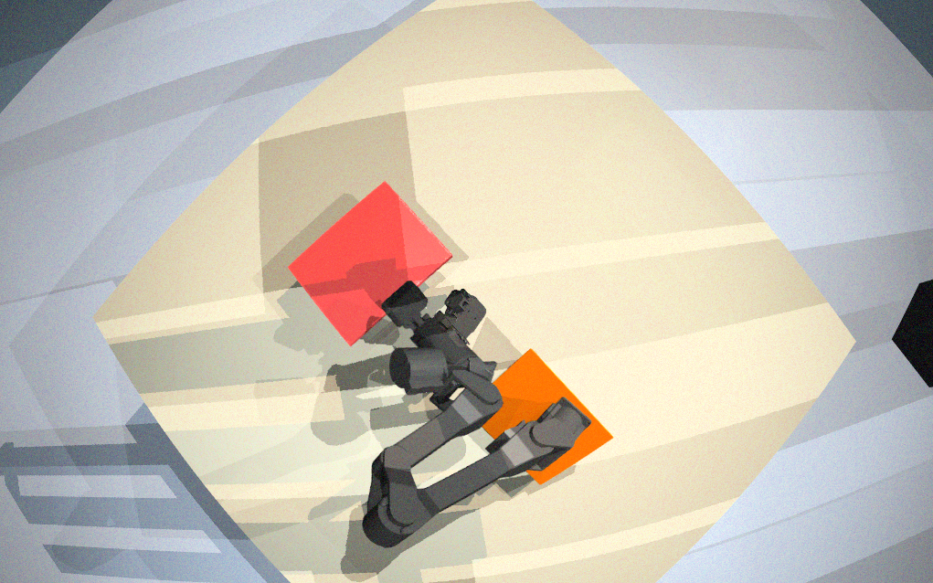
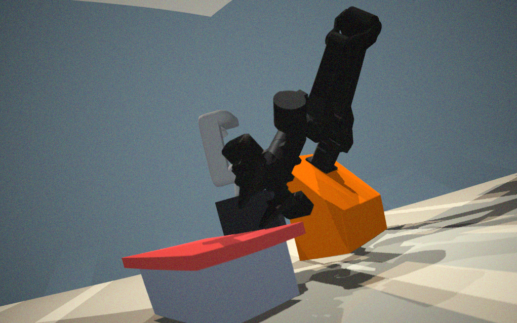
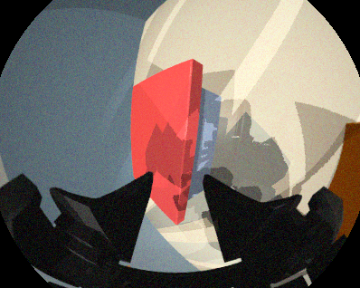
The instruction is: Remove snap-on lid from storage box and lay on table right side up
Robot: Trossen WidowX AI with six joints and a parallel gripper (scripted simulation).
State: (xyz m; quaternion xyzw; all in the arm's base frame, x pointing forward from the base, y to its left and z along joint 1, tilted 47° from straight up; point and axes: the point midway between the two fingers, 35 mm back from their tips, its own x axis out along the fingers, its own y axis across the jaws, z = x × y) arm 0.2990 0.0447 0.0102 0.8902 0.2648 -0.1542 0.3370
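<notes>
Right now the red lid is 11 cm ahead of my gripper tip, 1 cm to the right of it and 3 cm below it. The rest, counted from my gripper tip: storage box: 11 cm ahead, 1 cm to the right, 8 cm below.
</notes>
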